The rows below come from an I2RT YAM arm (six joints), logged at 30 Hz.
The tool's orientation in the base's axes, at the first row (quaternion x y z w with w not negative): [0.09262 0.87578 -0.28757 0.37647]
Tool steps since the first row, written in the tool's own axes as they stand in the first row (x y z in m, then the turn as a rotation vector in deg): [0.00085 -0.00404 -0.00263 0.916 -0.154 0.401]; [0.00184 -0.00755 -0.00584 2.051 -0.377 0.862]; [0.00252 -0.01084 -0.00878 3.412 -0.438 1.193]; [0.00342 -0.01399 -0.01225 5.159 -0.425 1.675]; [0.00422 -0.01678 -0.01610 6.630 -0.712 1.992]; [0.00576 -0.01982 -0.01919 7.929 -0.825 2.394]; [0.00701 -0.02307 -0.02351 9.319 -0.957 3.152]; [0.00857 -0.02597 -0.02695 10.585 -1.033 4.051]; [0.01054 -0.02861 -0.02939 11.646 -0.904 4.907]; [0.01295 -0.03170 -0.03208 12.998 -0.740 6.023]
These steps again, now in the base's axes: [-0.00372 -0.00184 0.00260 -0.456 -0.406 -0.807]; [-0.00769 -0.00292 0.00518 -1.055 -0.914 -1.773]; [-0.01119 -0.00396 0.00775 -1.829 -1.227 -2.899]; [-0.01512 -0.00460 0.01039 -2.754 -1.588 -4.415]; [-0.01907 -0.00471 0.01315 -3.699 -2.084 -5.514]; [-0.02317 -0.00551 0.01507 -4.407 -2.478 -6.612]; [-0.02789 -0.00576 0.01797 -4.969 -3.096 -7.963]; [-0.03217 -0.00624 0.02002 -5.339 -3.742 -9.328]; [-0.03602 -0.00711 0.02110 -5.513 -4.185 -10.612]; [-0.04051 -0.00822 0.02221 -5.720 -4.764 -12.262]
